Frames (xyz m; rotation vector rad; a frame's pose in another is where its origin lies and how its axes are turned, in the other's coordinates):
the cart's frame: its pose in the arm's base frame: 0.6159 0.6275 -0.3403 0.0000 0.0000 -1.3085
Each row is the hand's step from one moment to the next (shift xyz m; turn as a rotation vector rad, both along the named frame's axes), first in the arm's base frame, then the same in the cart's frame.
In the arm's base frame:
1: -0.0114 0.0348 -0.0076 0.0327 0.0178 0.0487
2: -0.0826 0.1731 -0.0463 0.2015 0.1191 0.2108
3: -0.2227 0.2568 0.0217 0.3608 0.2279 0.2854
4: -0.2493 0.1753 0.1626 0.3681 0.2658 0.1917
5: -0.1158 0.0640 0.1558 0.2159 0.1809 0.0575
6: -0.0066 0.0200 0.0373 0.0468 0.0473 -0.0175
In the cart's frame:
1: -0.0366 -0.0020 -0.0076 -0.0087 0.0362 0.0487
2: -0.1886 -0.0349 -0.0463 -0.0628 0.2255 0.2108
3: -0.3058 -0.1485 0.0217 -0.1266 0.4076 0.2854
4: -0.2339 -0.1953 0.1626 -0.1613 0.4244 0.1917
5: -0.0918 -0.0952 0.1558 -0.1187 0.2554 0.0575
6: -0.0210 -0.0012 0.0373 -0.0335 0.0575 -0.0175

